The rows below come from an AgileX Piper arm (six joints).
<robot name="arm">
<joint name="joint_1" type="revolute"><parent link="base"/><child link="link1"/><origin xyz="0 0 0.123"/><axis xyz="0 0 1"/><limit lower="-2.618" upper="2.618"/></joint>
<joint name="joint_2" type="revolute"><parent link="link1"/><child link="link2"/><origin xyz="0 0 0"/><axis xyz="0 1 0"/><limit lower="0" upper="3.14"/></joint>
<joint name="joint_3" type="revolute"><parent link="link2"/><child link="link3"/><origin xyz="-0.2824 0 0.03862"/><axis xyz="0 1 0"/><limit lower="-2.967" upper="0"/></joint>
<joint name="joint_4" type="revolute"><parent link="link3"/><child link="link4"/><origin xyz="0.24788 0 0.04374"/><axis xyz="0.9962 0 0.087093"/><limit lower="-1.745" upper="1.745"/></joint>
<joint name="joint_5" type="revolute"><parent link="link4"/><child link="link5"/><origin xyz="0 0 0"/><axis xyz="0 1 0"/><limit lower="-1.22" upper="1.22"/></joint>
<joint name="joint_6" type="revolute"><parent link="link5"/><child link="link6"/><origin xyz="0.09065 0 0.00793"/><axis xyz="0.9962 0 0.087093"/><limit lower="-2.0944" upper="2.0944"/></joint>
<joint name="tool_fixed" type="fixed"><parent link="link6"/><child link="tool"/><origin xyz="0 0 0" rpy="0 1.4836 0"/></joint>
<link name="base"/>
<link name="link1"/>
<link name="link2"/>
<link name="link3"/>
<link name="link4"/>
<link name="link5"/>
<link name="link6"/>
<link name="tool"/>
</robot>
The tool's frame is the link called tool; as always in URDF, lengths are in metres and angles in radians.
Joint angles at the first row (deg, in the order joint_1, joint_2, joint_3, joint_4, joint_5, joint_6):
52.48, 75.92, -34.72, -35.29, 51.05, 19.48
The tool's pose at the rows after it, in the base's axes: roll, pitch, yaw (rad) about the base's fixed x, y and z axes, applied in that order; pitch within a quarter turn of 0, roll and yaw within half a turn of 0; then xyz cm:
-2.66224 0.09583 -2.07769 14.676 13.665 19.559
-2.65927 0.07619 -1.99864 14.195 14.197 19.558
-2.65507 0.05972 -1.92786 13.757 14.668 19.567
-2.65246 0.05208 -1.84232 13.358 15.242 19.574
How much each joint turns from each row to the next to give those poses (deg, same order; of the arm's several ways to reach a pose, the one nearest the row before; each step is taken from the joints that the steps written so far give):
2.24, 0.00, 0.00, -0.06, -0.11, -2.35
2.00, 0.00, 0.00, 0.00, -0.18, -2.75
1.84, 0.00, 0.00, -0.17, -0.17, -2.29
1.72, 0.00, 0.00, -0.23, -1.09, -2.86

